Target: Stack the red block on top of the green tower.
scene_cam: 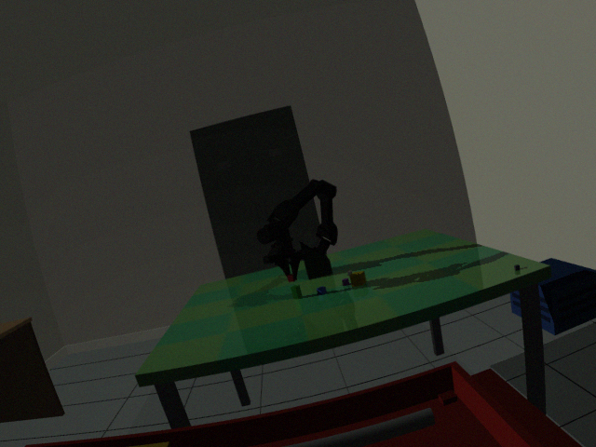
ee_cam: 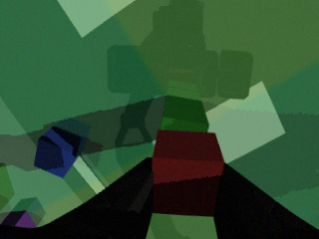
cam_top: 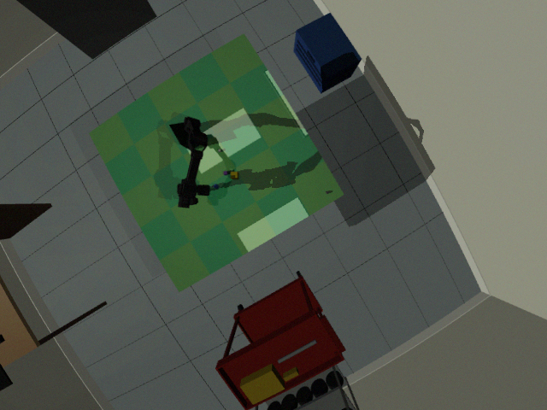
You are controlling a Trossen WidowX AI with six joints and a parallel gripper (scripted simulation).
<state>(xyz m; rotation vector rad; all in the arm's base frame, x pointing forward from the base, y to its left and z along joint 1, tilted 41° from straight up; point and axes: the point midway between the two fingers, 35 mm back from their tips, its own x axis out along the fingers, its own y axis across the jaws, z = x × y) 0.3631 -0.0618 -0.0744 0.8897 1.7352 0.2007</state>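
The blue block is 10 mm ahead of my gripper tip, 100 mm to the left of it and 70 mm below it. Round my gripper tip: grey object 350 mm ahead, 740 mm to the left, 70 mm below; then dark purple block 40 mm behind, 190 mm to the left, 70 mm below; then red block right at my gripper tip.
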